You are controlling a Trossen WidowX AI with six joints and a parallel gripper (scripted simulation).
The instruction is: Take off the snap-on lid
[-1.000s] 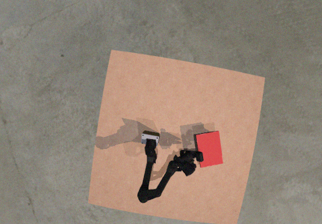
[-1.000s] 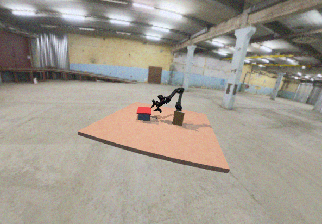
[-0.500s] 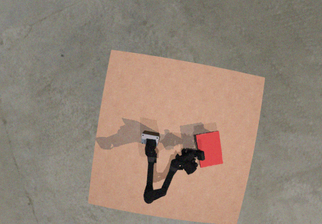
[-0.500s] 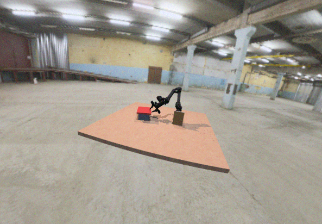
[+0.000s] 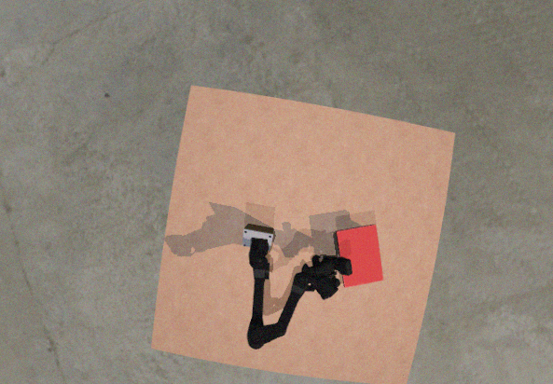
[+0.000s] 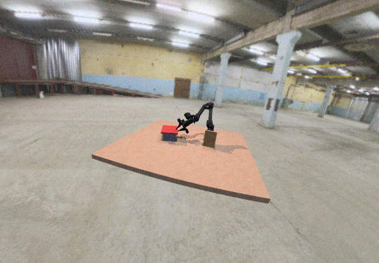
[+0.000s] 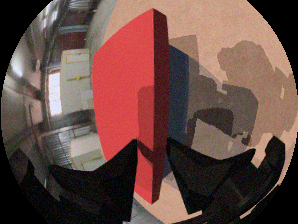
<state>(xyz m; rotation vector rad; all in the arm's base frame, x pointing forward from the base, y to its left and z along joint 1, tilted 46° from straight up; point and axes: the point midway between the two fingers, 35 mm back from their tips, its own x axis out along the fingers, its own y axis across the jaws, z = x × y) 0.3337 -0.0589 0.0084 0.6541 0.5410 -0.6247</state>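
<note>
My gripper tip is now 7 cm short of the red lid and 2 cm to the right of it. The rest, counted from my gripper tip: blue storage box (7 cm ahead, 4 cm below, 2 cm to the left).
</note>
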